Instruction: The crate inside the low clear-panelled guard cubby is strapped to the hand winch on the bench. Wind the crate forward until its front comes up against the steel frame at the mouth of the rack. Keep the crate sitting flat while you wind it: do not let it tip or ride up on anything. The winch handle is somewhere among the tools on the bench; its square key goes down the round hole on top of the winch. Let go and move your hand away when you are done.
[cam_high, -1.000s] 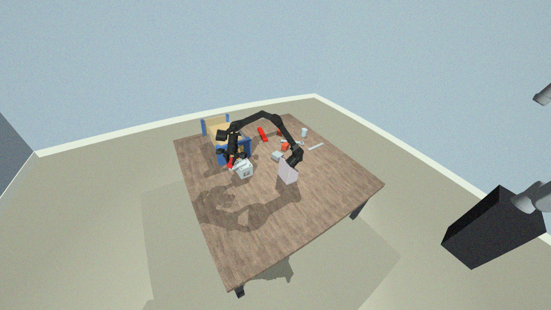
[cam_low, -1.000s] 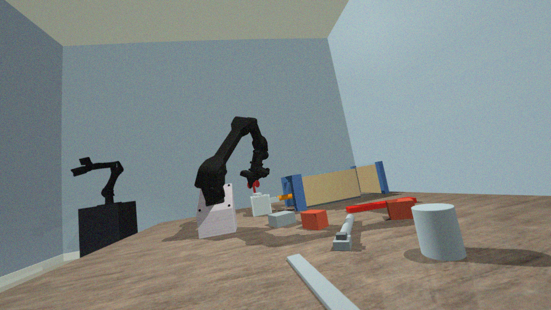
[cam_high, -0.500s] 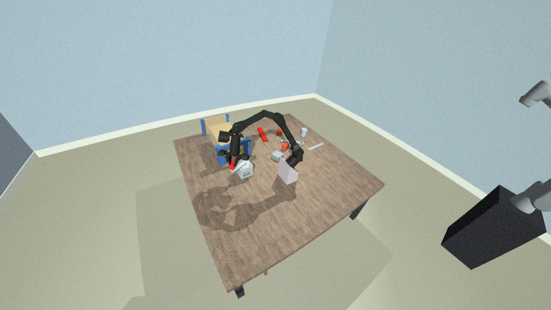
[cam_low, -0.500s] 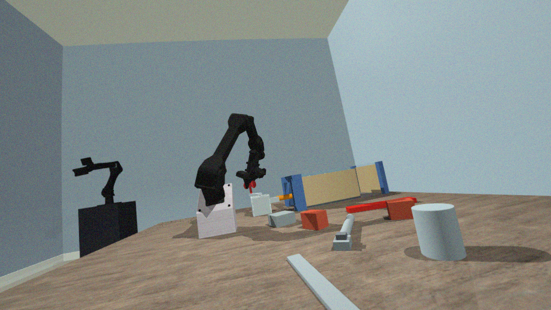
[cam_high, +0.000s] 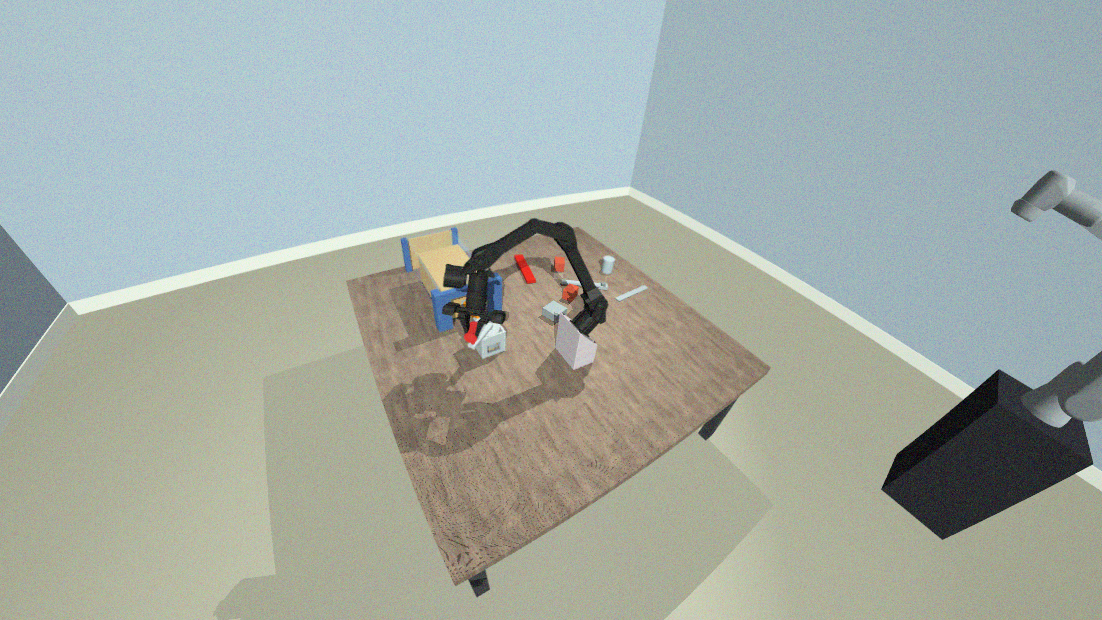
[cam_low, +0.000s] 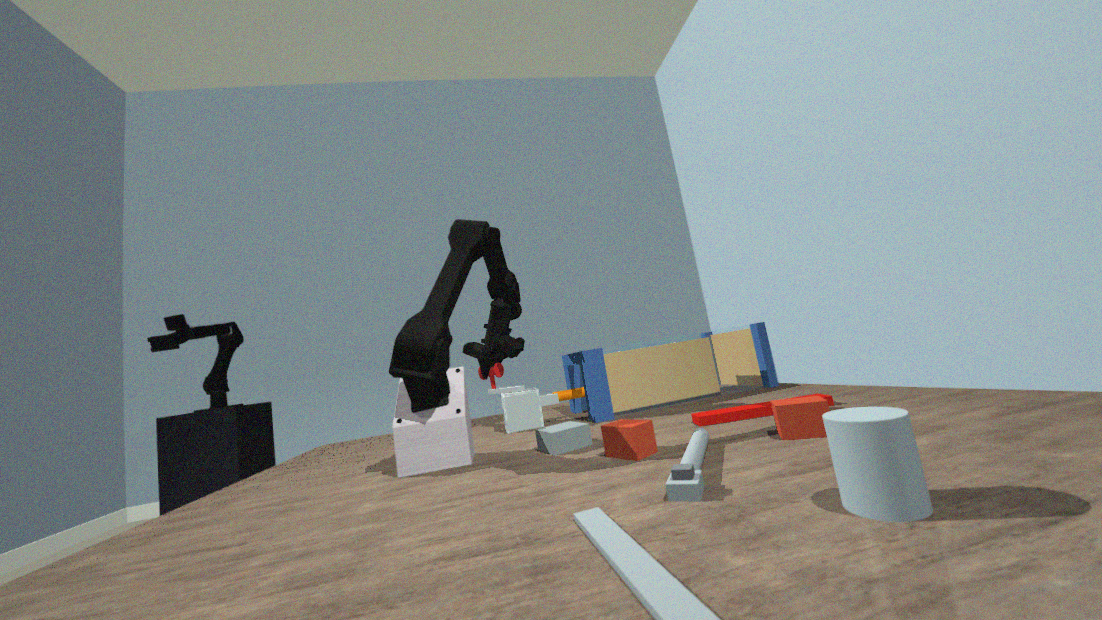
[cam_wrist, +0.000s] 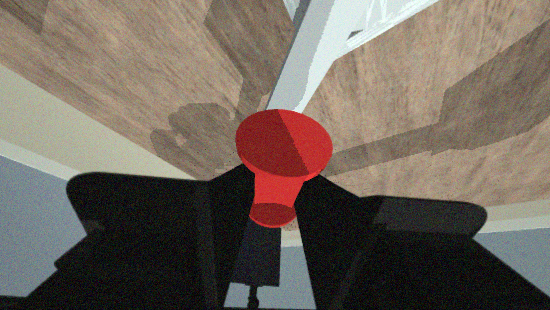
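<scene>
The winch handle lies 40 mm to the right of my gripper tip, 30 mm below it and 30 mm ahead of it. Also, from my gripper tip: blue steel frame 230 mm ahead, 90 mm to the right, 30 mm below; then grey winch 100 mm to the right, 100 mm below, 50 mm ahead; then red knob 10 mm to the right, 10 mm ahead.
</scene>
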